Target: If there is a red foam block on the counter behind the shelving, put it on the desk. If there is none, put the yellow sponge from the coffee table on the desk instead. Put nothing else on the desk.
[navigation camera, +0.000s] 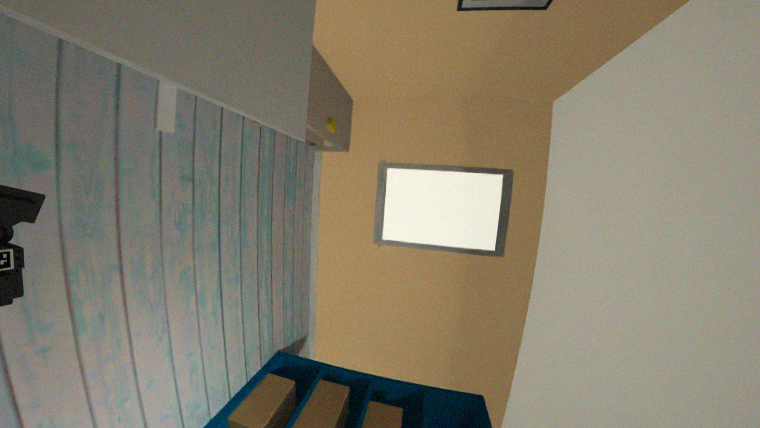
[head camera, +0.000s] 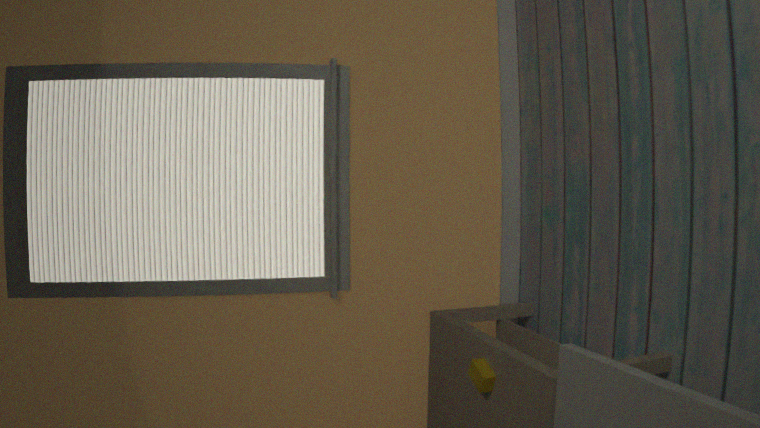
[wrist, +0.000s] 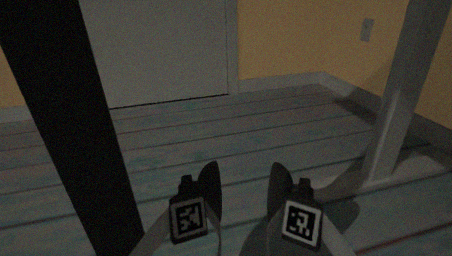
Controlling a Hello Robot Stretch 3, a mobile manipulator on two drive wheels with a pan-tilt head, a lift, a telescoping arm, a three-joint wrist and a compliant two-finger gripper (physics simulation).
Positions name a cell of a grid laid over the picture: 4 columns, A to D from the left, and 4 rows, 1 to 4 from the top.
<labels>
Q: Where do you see my gripper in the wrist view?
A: C3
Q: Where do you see a window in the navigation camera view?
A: C2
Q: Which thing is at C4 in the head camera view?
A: A coffee table.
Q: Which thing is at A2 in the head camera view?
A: A window.
</labels>
